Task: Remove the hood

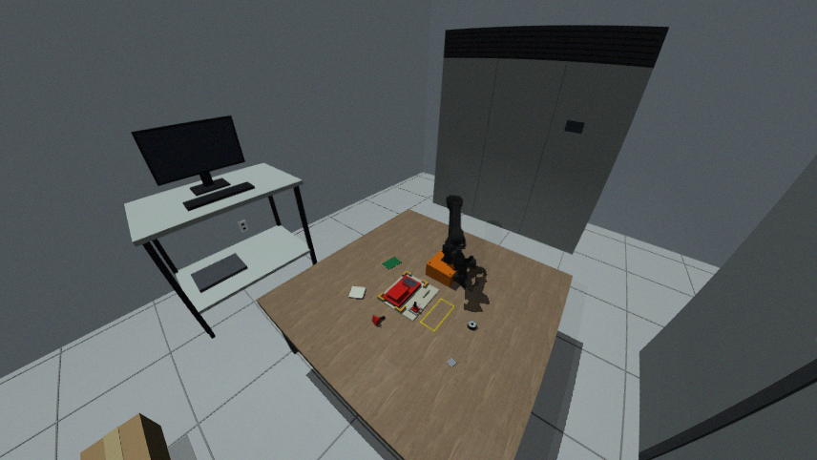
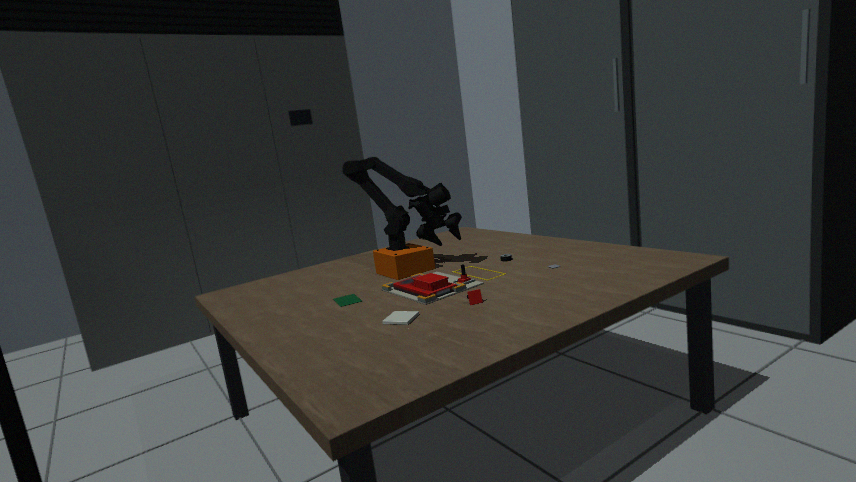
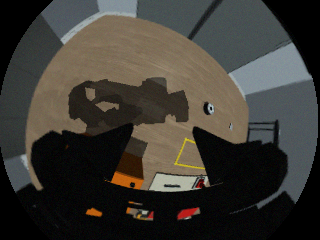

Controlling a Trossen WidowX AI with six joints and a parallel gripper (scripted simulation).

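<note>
Right now my gripper tip is 280 mm to the left of the red hood, 220 mm short of it and 40 mm above it. Also, from my gripper tip: green plate (470 mm to the right, 80 mm below, 30 mm ahead); black wheel (160 mm ahead, 120 mm to the left, 70 mm below); white plate (470 mm to the right, 330 mm ahead, 70 mm below).
</note>
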